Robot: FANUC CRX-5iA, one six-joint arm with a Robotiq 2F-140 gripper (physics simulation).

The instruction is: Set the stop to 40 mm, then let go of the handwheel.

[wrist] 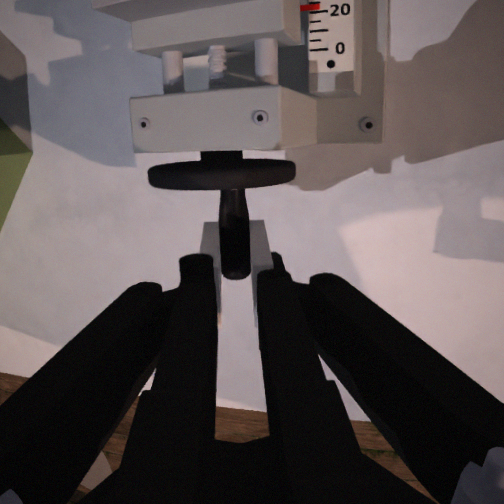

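The black handwheel (221, 173) is seen edge-on under the grey stop block (207, 118). Its black crank handle (234, 232) sticks out toward me. My gripper (235, 245) has its two grey finger pads pressed against either side of that handle, so it is shut on it. A white scale (330, 35) at the top right shows the marks 0 and 20. A red pointer (310, 7) sits at the frame's top edge, level with or just past the 20 mark. Higher scale marks are out of view.
A lead screw (217, 60) and two white guide rods (172, 67) run between the grey blocks. A pale wall lies behind, a green shape (10, 165) is at the left edge, and a wooden surface (240, 425) shows below my fingers.
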